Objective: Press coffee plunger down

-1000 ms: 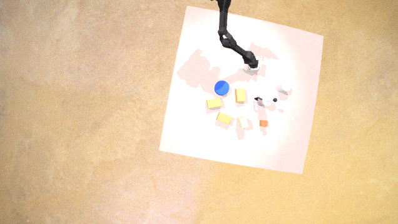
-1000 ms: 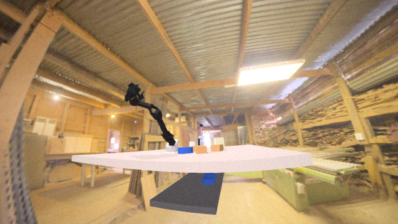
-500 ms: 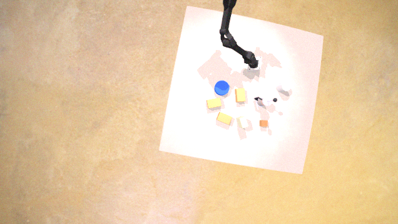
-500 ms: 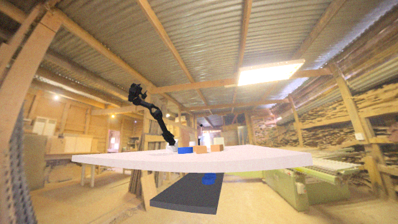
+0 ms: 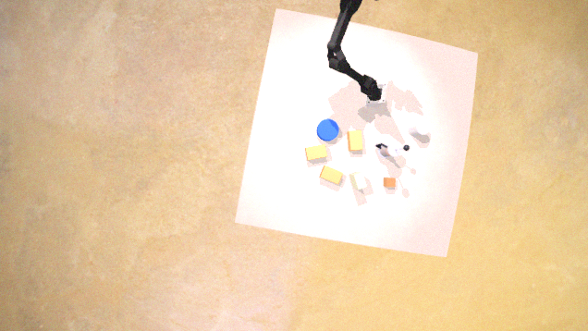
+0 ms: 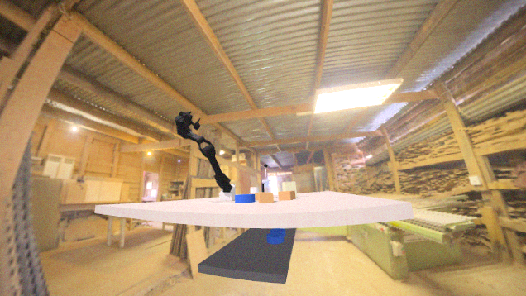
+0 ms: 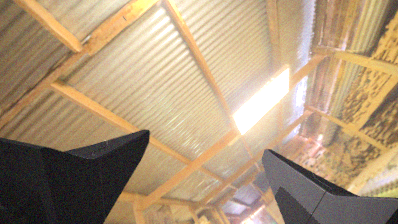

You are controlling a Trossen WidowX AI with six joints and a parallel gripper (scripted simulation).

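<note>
Now: gripper tip 490 mm short of the coffee press, 300 mm to the right of it and 560 mm above it. Round my gripper tip: pale round object 340 mm ahead, 470 mm to the left, 640 mm below.
</note>
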